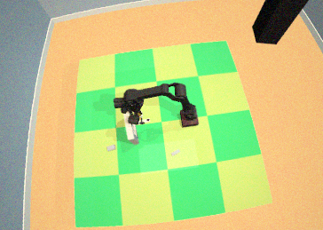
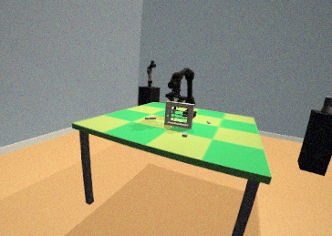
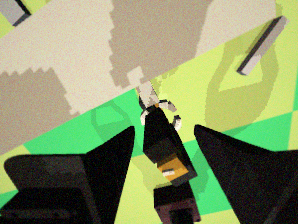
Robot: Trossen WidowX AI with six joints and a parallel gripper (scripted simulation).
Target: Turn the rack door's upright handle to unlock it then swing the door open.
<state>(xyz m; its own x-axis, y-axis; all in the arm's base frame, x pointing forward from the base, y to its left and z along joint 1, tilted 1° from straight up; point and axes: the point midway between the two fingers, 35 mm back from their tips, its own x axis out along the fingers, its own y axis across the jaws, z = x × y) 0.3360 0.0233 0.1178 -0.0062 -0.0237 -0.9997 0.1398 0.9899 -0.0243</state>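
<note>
Now: the door handle 10 mm to the left of my gripper tip and 20 mm below it.
</note>
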